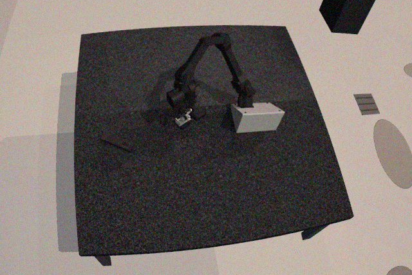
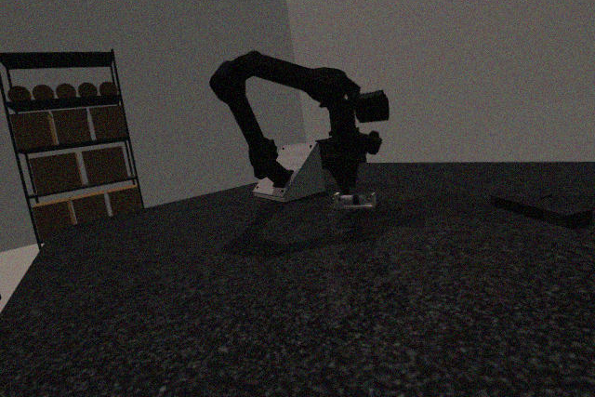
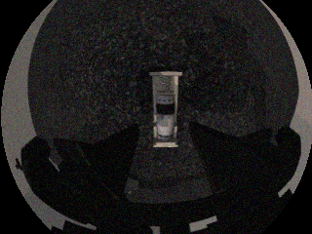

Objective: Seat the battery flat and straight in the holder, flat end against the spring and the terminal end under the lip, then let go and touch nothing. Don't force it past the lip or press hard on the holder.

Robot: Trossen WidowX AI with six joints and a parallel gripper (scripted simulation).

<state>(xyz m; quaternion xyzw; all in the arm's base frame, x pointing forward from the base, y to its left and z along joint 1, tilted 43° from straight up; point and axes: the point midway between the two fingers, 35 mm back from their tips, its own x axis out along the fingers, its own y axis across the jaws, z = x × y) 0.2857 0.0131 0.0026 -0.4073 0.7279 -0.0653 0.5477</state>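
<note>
The battery is 2 cm below my gripper tip. Round my gripper tip: flat dark slab 35 cm ahead, 10 cm to the left, 2 cm below.
</note>
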